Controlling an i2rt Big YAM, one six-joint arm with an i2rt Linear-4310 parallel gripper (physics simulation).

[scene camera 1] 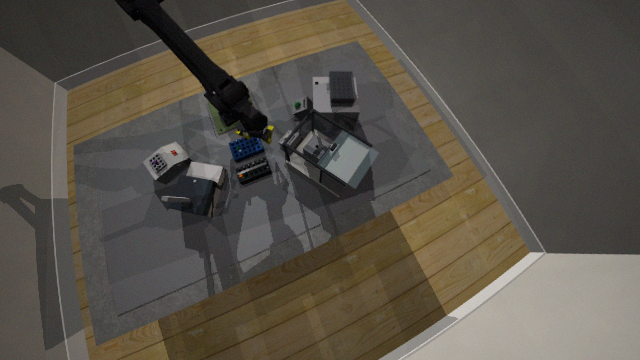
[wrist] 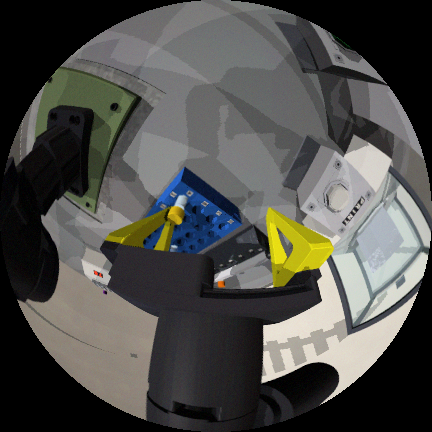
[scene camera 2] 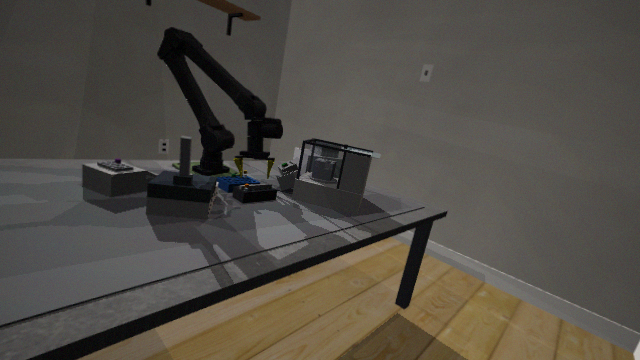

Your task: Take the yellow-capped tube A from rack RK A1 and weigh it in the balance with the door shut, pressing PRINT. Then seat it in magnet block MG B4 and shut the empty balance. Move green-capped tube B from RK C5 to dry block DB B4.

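Observation:
The yellow-capped tube A point(scene camera 2: 245, 172) point(wrist: 175, 216) stands in the blue rack point(scene camera 1: 250, 157) point(scene camera 2: 227, 187) point(wrist: 215, 198), at its edge on the arm's side. My gripper point(scene camera 1: 255, 137) point(scene camera 2: 255, 176) point(wrist: 219, 211) is open and empty above that edge; in the wrist view the left fingertip overlaps the yellow cap, and contact cannot be told. The green-capped tube B point(scene camera 1: 238, 150) point(scene camera 2: 234, 175) stands in the rack too, mostly hidden by the left finger in the wrist view. The balance point(scene camera 1: 320, 150) point(scene camera 2: 325, 197) has a pale glass panel point(scene camera 1: 350, 157) over its right half; its top's left part looks open.
A black block point(scene camera 1: 254, 171) point(scene camera 2: 257, 195) with an orange-topped item lies beside the rack. The PRINT button point(wrist: 336, 196) is at the balance. Behind stand a green button box point(scene camera 1: 302, 108) and a grey block point(scene camera 1: 342, 86) on a white unit. A dark-lidded device point(scene camera 1: 192, 192) stands left.

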